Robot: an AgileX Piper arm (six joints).
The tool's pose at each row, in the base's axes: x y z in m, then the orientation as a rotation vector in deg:
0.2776 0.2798 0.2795 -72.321 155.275 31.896
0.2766 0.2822 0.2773 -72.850 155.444 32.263
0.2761 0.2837 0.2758 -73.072 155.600 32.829
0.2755 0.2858 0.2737 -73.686 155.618 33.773
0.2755 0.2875 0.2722 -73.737 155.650 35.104
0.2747 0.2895 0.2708 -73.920 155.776 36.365
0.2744 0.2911 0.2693 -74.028 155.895 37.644
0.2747 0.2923 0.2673 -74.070 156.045 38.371
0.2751 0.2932 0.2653 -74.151 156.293 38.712
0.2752 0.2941 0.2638 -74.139 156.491 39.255
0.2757 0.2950 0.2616 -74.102 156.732 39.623
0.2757 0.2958 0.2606 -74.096 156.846 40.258
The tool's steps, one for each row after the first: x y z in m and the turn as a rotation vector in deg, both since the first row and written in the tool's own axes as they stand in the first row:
-0.0005 0.0015 0.0030 -0.387 0.347 -0.173
-0.0009 0.0024 0.0050 -0.840 0.515 -0.181
-0.0016 0.0035 0.0077 -1.587 0.724 -0.421
-0.0024 0.0041 0.0097 -2.480 0.640 -0.342
-0.0030 0.0054 0.0118 -3.374 0.711 -0.293
-0.0036 0.0062 0.0138 -4.265 0.747 -0.206
-0.0042 0.0061 0.0161 -4.785 0.828 -0.111
-0.0046 0.0058 0.0183 -5.080 1.039 -0.021
-0.0049 0.0058 0.0200 -5.478 1.151 0.108
-0.0054 0.0053 0.0223 -5.766 1.299 0.256
-0.0057 0.0055 0.0235 -6.207 1.342 0.354

